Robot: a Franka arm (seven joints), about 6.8 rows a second.
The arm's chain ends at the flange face. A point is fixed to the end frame.
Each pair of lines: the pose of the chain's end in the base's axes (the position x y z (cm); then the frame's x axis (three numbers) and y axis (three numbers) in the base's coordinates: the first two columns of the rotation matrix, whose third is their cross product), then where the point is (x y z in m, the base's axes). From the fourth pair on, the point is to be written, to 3 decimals.
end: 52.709 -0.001 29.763 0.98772 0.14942 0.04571 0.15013 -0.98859 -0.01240
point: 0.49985 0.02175 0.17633
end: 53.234 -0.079 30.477 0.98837 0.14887 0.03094 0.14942 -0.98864 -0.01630
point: 0.50327 0.02119 0.18393
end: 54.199 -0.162 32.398 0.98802 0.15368 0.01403 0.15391 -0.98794 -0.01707
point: 0.51078 0.01999 0.20361
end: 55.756 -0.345 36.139 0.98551 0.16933 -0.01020 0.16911 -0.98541 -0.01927
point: 0.523 0.017 0.242
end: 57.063 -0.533 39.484 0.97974 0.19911 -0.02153 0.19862 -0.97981 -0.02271
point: 0.534 0.015 0.276
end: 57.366 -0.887 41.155 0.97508 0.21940 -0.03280 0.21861 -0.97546 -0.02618
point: 0.535 0.010 0.293
